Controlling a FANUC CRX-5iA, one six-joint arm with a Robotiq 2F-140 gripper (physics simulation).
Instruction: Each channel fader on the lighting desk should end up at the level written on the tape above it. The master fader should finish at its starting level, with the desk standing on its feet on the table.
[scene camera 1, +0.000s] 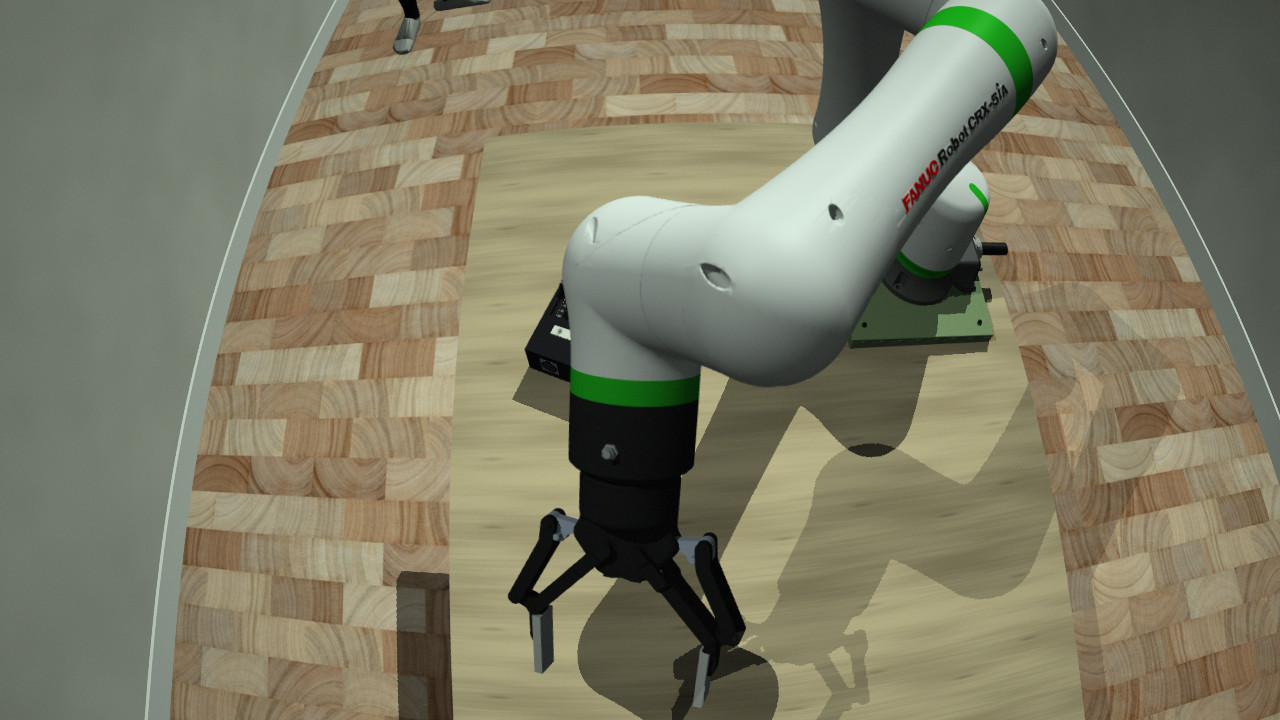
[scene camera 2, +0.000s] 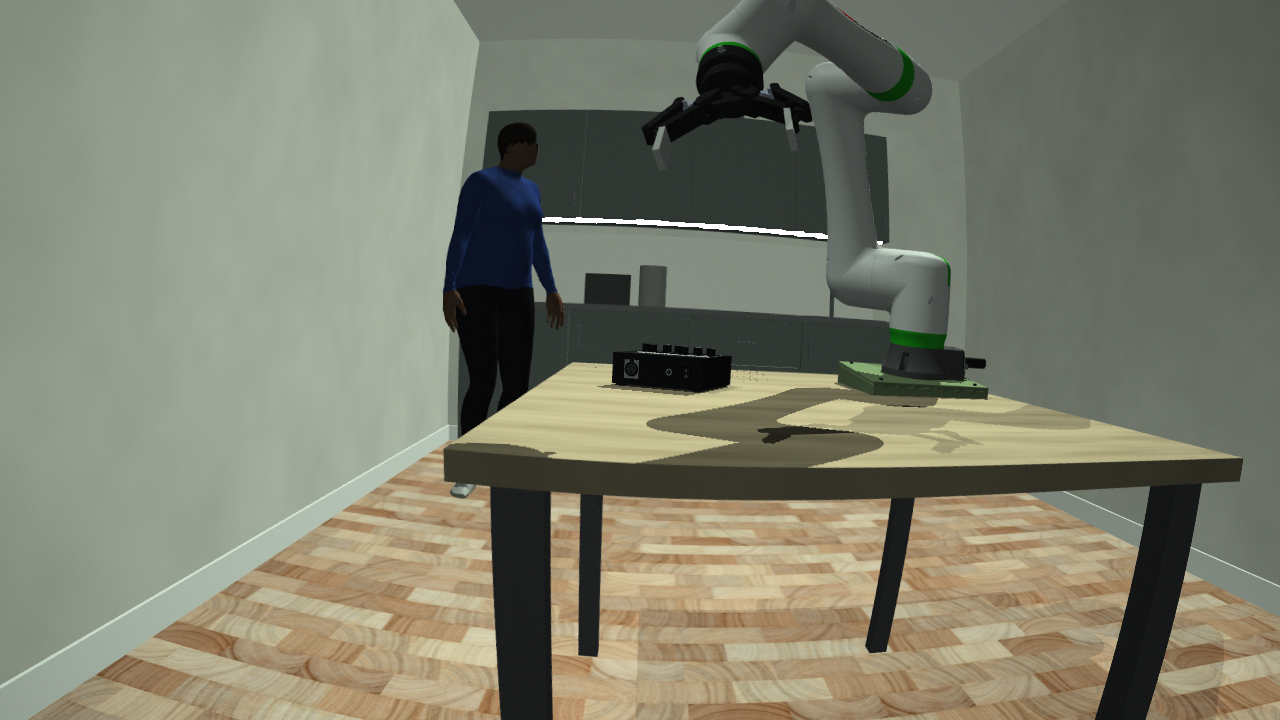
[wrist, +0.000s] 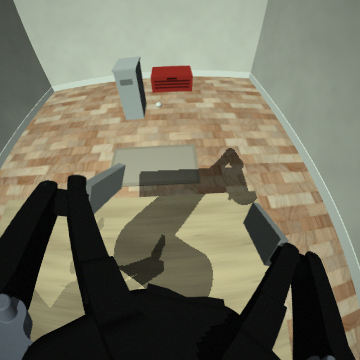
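Where they show: gripper, between the fingertips: (scene camera 1: 620, 684) (scene camera 2: 725, 149) (wrist: 186, 195); arm's base, origin of its link: (scene camera 1: 914, 265) (scene camera 2: 914, 374).
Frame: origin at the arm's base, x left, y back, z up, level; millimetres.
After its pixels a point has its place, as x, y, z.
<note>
The lighting desk (scene camera 1: 547, 351) @(122, -575, 22) (scene camera 2: 671, 369) @(163, -512, 0) is a small black box with knobs or fader caps on top. In the scene camera 2 view it stands upright on the table, left of the arm's base. In the scene camera 1 view the arm hides most of it. The fader levels and the writing on the tape cannot be read. The desk does not show in the wrist view. My gripper (scene camera 1: 621, 658) @(612, -495, 269) (scene camera 2: 725, 148) @(612, -495, 269) (wrist: 186, 195) @(612, -495, 269) is open wide and empty, high above the table and well away from the desk.
The wooden table (scene camera 1: 537, 179) @(-254, -601, -33) (scene camera 2: 850, 479) @(777, -392, -44) carries the arm's green base plate (scene camera 1: 921, 338) @(129, -21, -12) (scene camera 2: 913, 386) @(128, -55, -15). A person (scene camera 2: 498, 232) stands behind the table at the left. A grey cabinet (wrist: 131, 92) and a red chest (wrist: 171, 79) stand on the floor by the far wall.
</note>
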